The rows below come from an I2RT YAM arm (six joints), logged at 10 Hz.
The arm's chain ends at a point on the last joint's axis. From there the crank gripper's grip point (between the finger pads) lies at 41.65 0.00 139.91 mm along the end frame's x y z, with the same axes.
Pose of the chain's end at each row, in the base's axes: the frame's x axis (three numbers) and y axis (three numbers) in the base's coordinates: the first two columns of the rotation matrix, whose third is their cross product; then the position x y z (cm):
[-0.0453 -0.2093 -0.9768 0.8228 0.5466 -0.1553 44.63 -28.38 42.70]
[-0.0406 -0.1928 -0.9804 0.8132 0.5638 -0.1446 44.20 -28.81 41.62]
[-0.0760 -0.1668 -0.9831 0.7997 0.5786 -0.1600 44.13 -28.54 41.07]
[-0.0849 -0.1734 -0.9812 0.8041 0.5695 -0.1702 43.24 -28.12 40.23]
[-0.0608 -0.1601 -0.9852 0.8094 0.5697 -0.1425 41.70 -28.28 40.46]
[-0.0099 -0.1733 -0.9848 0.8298 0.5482 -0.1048 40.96 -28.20 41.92]
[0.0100 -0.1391 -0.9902 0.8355 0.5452 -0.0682 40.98 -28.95 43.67]
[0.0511 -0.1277 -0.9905 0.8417 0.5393 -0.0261 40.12 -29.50 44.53]
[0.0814 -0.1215 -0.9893 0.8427 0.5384 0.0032 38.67 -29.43 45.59]
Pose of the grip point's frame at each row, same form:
[-0.0453 -0.2093 -0.9768 0.8228 0.5466 -0.1553 52.37 -40.59 40.69]
[-0.0406 -0.1928 -0.9804 0.8132 0.5638 -0.1446 52.15 -40.85 39.41]
[-0.0760 -0.1668 -0.9831 0.7997 0.5786 -0.1600 52.15 -40.40 38.23]
[-0.0849 -0.1734 -0.9812 0.8041 0.5695 -0.1702 51.12 -40.08 37.42]
[-0.0608 -0.1601 -0.9852 0.8094 0.5697 -0.1425 49.62 -40.22 37.69]
[-0.0099 -0.1733 -0.9848 0.8298 0.5482 -0.1048 48.73 -40.37 39.75]
[0.0100 -0.1391 -0.9902 0.8355 0.5452 -0.0682 48.71 -41.09 41.25]
[0.0511 -0.1277 -0.9905 0.8417 0.5393 -0.0261 47.85 -41.68 42.29]
[0.0814 -0.1215 -0.9893 0.8427 0.5384 0.0032 46.46 -41.60 43.52]

